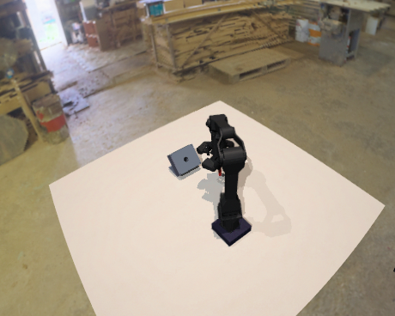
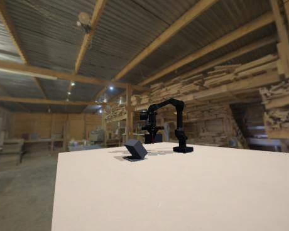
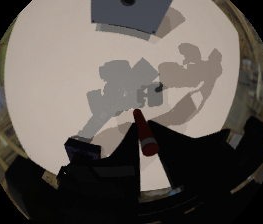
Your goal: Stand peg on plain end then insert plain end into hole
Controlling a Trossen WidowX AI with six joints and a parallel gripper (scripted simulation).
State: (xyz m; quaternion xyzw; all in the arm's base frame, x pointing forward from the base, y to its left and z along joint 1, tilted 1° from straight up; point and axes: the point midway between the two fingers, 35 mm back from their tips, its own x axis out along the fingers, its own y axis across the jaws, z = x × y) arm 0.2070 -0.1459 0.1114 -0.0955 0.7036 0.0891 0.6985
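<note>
The sloped panel lies 21 cm ahead of my gripper tip, 5 cm below it and 4 cm to the left of it. Round my gripper tip: peg (2 cm above).
</note>
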